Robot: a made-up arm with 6 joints.
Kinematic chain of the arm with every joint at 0, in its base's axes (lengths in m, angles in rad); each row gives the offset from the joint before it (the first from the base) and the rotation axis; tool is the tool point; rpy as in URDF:
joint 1: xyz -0.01 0 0.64 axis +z
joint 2: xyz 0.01 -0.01 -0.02 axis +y
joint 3: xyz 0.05 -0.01 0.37 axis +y
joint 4: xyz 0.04 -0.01 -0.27 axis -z
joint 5: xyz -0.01 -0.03 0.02 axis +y
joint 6: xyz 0.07 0 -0.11 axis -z
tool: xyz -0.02 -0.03 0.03 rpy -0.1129 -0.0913 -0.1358
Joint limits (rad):
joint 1: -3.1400..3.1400
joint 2: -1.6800..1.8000
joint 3: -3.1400..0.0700
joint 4: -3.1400..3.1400
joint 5: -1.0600..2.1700
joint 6: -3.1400..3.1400
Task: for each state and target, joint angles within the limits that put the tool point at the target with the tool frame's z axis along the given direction. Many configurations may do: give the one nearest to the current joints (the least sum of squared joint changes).
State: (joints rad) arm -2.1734 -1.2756 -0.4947 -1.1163 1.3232 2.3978
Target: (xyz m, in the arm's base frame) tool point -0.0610 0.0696 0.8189 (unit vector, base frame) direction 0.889 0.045 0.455
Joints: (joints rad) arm -2.0296 -1.5039 -0.4377 -0.9705 1.1892 2.3980
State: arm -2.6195 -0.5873 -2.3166 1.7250 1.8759 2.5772
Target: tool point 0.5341 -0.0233 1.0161 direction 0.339 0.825 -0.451
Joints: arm -3.1307 -1.3334 -2.4655 0.9484 1.2840 2.3286
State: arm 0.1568 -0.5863 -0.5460 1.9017 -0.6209 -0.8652
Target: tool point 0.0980 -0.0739 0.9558 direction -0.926 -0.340 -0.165
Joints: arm 0.2886 -0.9246 -0.8609 1.1848 0.2197 -0.8808
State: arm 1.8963 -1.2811 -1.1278 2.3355 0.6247 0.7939
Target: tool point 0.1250 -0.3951 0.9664 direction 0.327 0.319 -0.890
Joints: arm 1.8870 -1.6689 -1.5941 2.1279 0.3699 0.8343
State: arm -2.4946 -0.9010 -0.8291 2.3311 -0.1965 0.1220
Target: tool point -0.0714 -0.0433 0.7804 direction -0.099 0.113 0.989
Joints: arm -2.8610 -0.4675 -0.4459 3.1398 -0.9324 0.2261
